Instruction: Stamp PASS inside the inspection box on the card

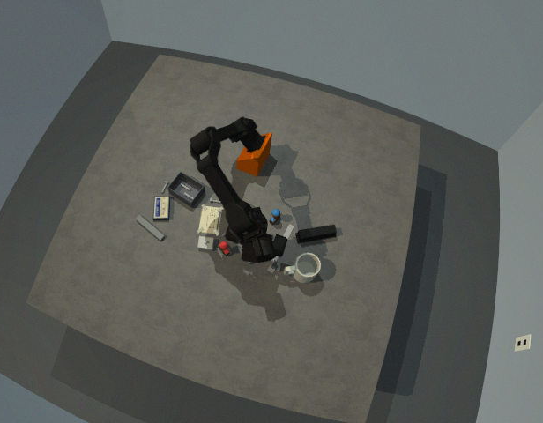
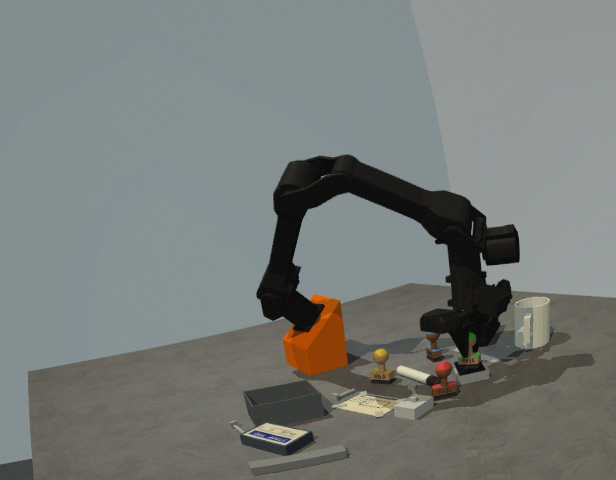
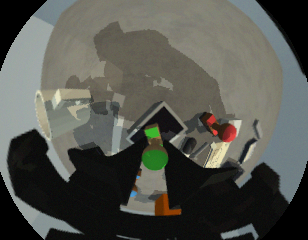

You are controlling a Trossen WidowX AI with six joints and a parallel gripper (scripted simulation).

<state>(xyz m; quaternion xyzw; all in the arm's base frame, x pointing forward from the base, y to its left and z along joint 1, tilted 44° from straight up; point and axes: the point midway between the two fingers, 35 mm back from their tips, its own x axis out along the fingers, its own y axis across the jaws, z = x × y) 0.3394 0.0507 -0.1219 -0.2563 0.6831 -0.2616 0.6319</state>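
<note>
The black ink pad lies 3 cm below my gripper tip. Round my gripper tip: marker 7 cm to the right, 5 cm behind, 3 cm below; red stamp 10 cm to the right, 3 cm ahead, 2 cm below; green-topped PASS stamp right at my gripper tip.
</note>
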